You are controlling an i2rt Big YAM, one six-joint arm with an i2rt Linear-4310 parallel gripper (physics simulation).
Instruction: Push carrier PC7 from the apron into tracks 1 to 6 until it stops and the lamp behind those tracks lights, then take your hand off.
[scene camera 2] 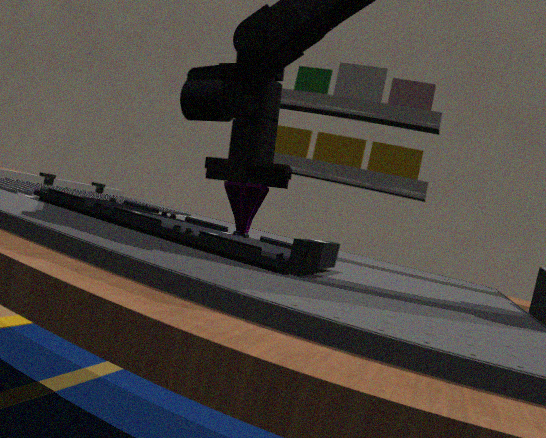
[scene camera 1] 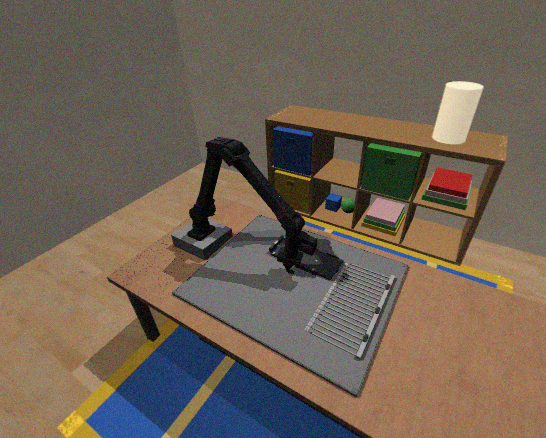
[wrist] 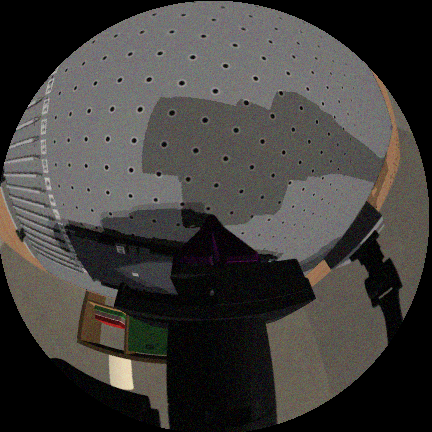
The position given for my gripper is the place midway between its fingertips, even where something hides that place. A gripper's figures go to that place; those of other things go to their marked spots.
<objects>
My gripper [scene camera 2: 241, 242]: 0.58 m from the lens. A grey perforated plate [scene camera 2: 449, 314] is 0.38 m from the lens. A carrier PC7 [scene camera 2: 274, 255]: 0.40 m from the lens.
</objects>
